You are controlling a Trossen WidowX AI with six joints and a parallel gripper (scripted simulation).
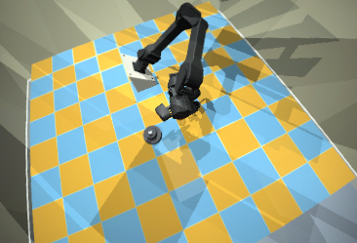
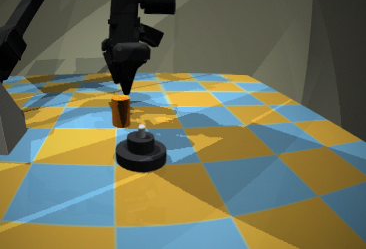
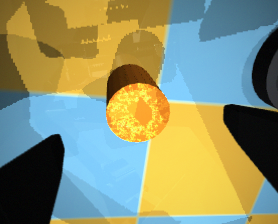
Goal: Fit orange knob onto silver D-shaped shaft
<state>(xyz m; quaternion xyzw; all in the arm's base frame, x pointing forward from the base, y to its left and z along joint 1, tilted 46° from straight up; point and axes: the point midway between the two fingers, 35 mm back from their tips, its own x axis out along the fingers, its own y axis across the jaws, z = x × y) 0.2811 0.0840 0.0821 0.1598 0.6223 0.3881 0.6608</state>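
Right now my gripper tip is 4 cm above the orange knob. The rest, counted from my gripper tip: round pedestal 4 cm ahead, 15 cm to the right, 5 cm below.
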